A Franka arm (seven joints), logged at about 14 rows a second.
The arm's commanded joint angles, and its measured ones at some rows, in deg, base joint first. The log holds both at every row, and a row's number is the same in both.
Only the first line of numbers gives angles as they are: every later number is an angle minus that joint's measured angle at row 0.
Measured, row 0: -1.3 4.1 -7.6 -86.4 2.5 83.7 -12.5
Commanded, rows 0 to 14: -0.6 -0.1 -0.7 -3.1 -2.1 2.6 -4.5; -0.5 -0.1 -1.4 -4.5 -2.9 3.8 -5.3; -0.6 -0.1 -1.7 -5.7 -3.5 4.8 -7.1; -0.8 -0.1 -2.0 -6.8 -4.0 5.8 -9.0; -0.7 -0.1 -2.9 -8.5 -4.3 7.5 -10.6; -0.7 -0.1 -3.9 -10.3 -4.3 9.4 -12.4; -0.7 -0.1 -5.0 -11.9 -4.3 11.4 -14.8; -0.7 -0.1 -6.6 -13.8 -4.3 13.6 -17.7; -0.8 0.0 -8.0 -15.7 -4.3 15.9 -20.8; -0.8 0.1 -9.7 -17.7 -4.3 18.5 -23.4; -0.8 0.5 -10.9 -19.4 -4.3 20.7 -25.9; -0.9 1.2 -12.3 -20.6 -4.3 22.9 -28.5; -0.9 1.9 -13.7 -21.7 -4.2 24.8 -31.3; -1.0 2.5 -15.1 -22.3 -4.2 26.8 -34.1; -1.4 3.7 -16.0 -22.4 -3.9 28.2 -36.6
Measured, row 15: -1.3 2.8 -14.4 -21.2 -3.4 25.1 -32.4
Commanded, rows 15 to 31: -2.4 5.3 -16.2 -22.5 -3.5 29.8 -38.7; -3.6 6.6 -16.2 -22.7 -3.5 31.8 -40.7; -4.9 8.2 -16.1 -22.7 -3.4 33.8 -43.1; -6.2 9.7 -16.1 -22.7 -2.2 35.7 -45.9; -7.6 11.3 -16.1 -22.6 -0.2 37.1 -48.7; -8.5 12.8 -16.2 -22.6 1.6 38.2 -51.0; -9.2 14.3 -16.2 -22.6 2.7 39.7 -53.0; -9.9 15.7 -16.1 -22.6 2.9 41.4 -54.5; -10.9 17.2 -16.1 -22.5 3.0 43.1 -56.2; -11.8 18.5 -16.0 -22.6 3.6 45.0 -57.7; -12.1 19.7 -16.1 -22.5 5.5 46.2 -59.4; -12.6 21.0 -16.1 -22.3 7.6 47.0 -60.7; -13.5 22.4 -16.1 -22.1 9.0 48.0 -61.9; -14.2 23.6 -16.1 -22.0 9.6 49.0 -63.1; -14.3 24.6 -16.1 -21.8 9.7 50.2 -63.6; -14.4 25.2 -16.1 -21.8 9.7 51.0 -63.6; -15.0 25.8 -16.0 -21.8 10.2 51.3 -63.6
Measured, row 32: -14.2 24.3 -16.2 -22.9 8.3 50.3 -62.1
